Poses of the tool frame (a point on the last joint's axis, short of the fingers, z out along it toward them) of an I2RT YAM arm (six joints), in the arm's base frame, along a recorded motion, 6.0 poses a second.
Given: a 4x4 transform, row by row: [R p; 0 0 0 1], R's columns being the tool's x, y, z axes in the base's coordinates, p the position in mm. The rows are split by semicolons.
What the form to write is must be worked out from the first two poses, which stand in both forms.
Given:
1: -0.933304 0.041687 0.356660 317.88; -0.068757 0.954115 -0.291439 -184.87; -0.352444 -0.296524 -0.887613 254.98; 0 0 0 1
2: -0.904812 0.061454 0.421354 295.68; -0.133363 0.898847 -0.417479 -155.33; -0.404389 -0.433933 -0.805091 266.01; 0 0 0 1
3: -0.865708 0.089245 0.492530 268.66; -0.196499 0.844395 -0.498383 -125.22; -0.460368 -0.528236 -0.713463 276.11; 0 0 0 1
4: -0.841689 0.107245 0.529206 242.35; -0.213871 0.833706 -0.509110 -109.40; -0.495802 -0.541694 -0.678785 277.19; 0 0 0 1
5: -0.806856 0.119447 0.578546 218.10; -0.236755 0.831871 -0.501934 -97.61; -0.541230 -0.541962 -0.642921 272.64; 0 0 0 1
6: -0.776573 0.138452 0.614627 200.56; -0.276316 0.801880 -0.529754 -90.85; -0.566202 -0.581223 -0.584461 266.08; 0 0 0 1
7: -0.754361 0.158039 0.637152 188.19; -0.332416 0.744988 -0.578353 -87.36; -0.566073 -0.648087 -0.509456 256.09; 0 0 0 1
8: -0.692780 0.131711 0.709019 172.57; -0.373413 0.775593 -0.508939 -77.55; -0.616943 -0.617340 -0.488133 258.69; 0 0 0 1
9: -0.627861 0.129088 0.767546 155.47; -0.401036 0.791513 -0.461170 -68.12; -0.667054 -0.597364 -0.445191 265.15; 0 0 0 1
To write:
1: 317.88 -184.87 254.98 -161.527 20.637 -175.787
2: 295.68 -155.33 266.01 -151.676 23.853 -171.615
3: 268.66 -125.22 276.11 -143.484 27.411 -167.212
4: 242.35 -109.40 277.19 -141.409 29.723 -165.743
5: 218.10 -97.61 272.64 -139.870 32.767 -163.647
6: 200.56 -90.85 266.08 -135.159 34.486 -160.414
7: 188.19 -87.36 256.09 -128.171 34.477 -156.219
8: 172.57 -77.55 258.69 -128.334 38.093 -151.675
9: 155.47 -68.12 265.15 -126.696 41.840 -147.432
